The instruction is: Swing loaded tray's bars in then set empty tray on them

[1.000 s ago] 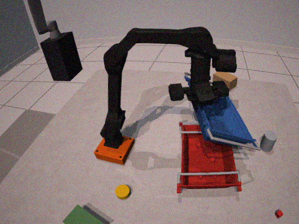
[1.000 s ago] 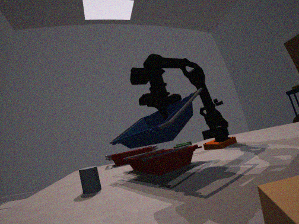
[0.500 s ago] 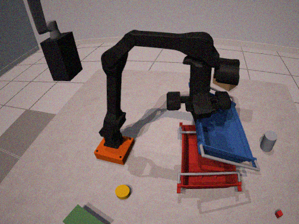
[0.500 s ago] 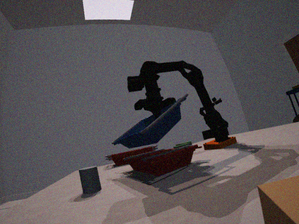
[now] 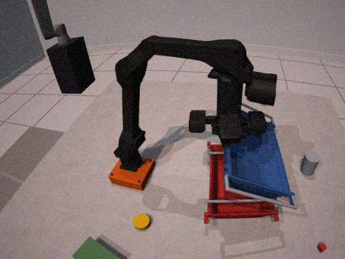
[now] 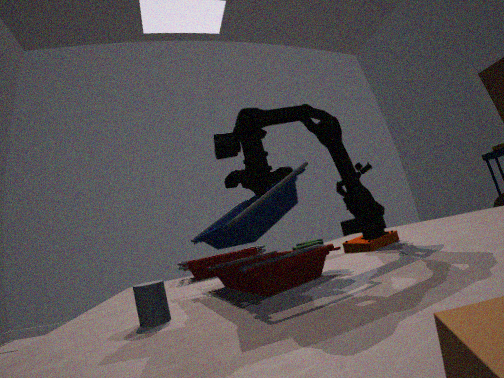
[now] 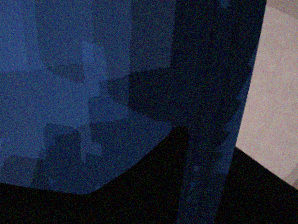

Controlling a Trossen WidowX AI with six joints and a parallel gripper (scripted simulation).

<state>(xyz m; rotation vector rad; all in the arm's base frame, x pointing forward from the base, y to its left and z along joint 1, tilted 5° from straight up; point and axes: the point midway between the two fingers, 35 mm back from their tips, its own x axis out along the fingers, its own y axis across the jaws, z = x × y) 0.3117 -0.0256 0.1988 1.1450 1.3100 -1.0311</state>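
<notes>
Right now the blue tray is 8 cm ahead of my gripper tip, 1 cm to the left of it and 1 cm below it. Round my gripper tip: tan box (12 cm ahead, 56 cm to the left, 15 cm below); yellow disc (21 cm behind, 18 cm to the right, 17 cm below); grey cylinder (30 cm ahead, 11 cm to the left, 15 cm below).
</notes>
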